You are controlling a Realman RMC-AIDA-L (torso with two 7-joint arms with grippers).
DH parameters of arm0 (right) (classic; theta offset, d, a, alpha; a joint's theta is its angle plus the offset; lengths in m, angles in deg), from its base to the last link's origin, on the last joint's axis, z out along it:
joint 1: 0 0.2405 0 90
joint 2: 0 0 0 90
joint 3: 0 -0.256 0 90
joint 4: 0 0 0 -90
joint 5: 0 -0.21 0 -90
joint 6: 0 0 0 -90
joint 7: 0 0.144 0 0
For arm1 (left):
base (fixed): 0 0 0 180
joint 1: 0 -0.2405 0 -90
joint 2: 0 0 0 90
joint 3: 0 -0.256 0 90
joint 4: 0 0 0 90
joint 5: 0 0.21 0 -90
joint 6: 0 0 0 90
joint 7: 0 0.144 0 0
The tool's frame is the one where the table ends.
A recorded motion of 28 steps. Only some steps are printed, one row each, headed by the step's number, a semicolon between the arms.
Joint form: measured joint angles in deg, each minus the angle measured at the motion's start. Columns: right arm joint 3, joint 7, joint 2, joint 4, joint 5, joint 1, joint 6; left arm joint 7, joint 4, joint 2, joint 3, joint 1, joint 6, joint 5.
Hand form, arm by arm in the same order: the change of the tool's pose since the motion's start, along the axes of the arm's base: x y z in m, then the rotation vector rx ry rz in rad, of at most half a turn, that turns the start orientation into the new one. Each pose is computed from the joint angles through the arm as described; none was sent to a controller.
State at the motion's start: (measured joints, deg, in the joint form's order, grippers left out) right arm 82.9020 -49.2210 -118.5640 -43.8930 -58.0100 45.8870 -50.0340; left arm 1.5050 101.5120 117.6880 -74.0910 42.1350 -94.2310 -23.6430
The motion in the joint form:
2: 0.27 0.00 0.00 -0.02 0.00 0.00 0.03; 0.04 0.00 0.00 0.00 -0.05 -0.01 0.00
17: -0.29 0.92 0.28 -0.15 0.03 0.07 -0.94; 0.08 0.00 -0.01 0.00 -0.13 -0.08 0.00
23: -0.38 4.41 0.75 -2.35 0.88 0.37 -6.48; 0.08 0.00 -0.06 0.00 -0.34 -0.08 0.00
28: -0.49 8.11 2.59 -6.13 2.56 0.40 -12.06; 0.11 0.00 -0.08 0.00 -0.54 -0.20 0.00
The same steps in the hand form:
2: -0.0001 -0.0004 -0.0007 -0.0022 -0.0029 0.0026; -0.0003 -0.0001 0.0000 -0.0004 0.0005 0.0005
17: 0.0001 -0.0001 0.0022 -0.0073 0.0056 -0.0152; -0.0010 -0.0003 0.0000 -0.0013 0.0015 0.0021
23: -0.0074 -0.0069 0.0050 -0.0743 0.0111 -0.0414; -0.0025 -0.0005 0.0003 -0.0007 0.0021 0.0058
28: -0.0126 -0.0079 0.0213 -0.1092 -0.0143 -0.0532; -0.0040 -0.0009 0.0003 -0.0021 0.0035 0.0102

